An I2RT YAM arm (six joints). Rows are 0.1 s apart.
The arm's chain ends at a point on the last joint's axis. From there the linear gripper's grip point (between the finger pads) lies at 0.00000 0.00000 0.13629 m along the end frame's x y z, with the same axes.
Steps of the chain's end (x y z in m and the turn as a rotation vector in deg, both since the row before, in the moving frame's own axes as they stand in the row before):
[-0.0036, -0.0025, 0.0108, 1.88, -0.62, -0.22]
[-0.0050, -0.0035, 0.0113, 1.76, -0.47, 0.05]
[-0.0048, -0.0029, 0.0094, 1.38, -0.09, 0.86]
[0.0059, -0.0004, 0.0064, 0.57, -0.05, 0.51]
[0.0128, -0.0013, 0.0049, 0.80, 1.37, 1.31]
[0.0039, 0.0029, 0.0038, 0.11, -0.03, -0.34]
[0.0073, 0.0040, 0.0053, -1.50, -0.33, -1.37]
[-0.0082, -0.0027, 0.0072, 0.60, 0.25, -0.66]
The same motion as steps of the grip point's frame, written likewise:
[-0.0051, -0.0070, 0.0107, 1.88, -0.62, -0.22]
[-0.0061, -0.0077, 0.0112, 1.76, -0.47, 0.05]
[-0.0050, -0.0062, 0.0094, 1.38, -0.09, 0.86]
[0.0058, -0.0018, 0.0064, 0.57, -0.05, 0.51]
[0.0161, -0.0032, 0.0048, 0.80, 1.37, 1.31]
[0.0038, 0.0026, 0.0038, 0.11, -0.03, -0.34]
[0.0066, 0.0076, 0.0053, -1.50, -0.33, -1.37]
[-0.0076, -0.0041, 0.0072, 0.60, 0.25, -0.66]

